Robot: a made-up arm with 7 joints.
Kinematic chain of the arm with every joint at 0, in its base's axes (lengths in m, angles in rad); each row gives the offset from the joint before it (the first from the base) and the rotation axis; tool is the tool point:
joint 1: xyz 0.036 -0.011 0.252 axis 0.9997 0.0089 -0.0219
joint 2: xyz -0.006 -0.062 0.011 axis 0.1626 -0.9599 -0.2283
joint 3: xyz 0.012 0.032 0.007 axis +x
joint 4: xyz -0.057 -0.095 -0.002 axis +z
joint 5: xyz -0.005 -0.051 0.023 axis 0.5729 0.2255 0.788
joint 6: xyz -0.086 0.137 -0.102 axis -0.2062 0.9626 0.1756
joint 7: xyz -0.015 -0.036 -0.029 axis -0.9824 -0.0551 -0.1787
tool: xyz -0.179 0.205 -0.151
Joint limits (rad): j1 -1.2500..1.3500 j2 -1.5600..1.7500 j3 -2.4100..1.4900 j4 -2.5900..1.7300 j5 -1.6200..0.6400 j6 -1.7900..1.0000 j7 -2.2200..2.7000
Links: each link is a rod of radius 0.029 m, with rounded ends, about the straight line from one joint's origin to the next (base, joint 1, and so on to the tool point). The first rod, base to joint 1, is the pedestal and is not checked.
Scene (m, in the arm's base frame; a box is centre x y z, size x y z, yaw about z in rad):
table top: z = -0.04
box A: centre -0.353 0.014 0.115 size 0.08 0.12 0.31 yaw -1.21
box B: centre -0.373 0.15 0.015 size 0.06 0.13 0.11 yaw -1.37
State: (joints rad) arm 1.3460 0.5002 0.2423 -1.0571 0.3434 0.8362 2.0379
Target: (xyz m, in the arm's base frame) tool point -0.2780 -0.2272 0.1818
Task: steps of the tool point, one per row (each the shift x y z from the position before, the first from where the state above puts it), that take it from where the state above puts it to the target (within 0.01 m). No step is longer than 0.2 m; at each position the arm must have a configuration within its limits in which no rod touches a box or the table.
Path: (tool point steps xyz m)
1: -0.0481 -0.0682 0.0514
2: -0.0242 -0.0966 0.0714
3: 0.0232 -0.1120 0.0836
4: 0.0856 -0.1026 0.0816
5: 0.1439 -0.0660 0.0582
6: -0.1457 0.0485 -0.0681
7: -0.0882 0.0287 -0.1150
8: -0.0248 -0.0041 -0.1193
9: 0.0250 -0.0355 -0.0848
10: 0.0521 -0.0505 -0.0273

